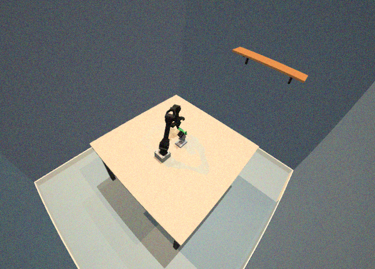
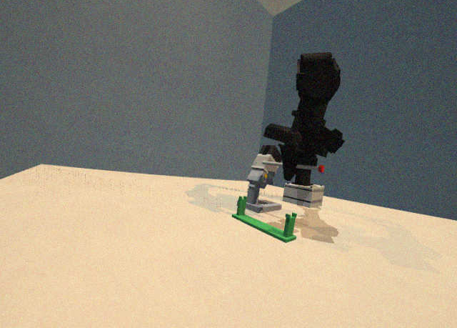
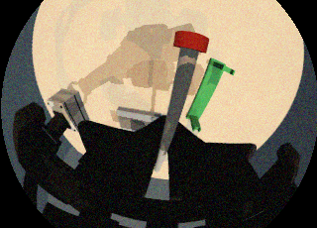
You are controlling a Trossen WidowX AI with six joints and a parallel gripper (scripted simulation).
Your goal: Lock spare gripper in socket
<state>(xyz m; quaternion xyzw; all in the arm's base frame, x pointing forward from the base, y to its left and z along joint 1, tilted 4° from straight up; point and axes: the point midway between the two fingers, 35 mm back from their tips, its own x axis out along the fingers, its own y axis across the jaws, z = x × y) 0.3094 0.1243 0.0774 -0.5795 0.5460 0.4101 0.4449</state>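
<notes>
My gripper tip is 5 cm past the grey mount, 11 cm to the left of it and 4 cm above it. From my gripper tip the other things lie so: spare gripper: 6 cm behind, 11 cm to the right, 3 cm above; green cradle: 7 cm ahead, 7 cm below.
</notes>
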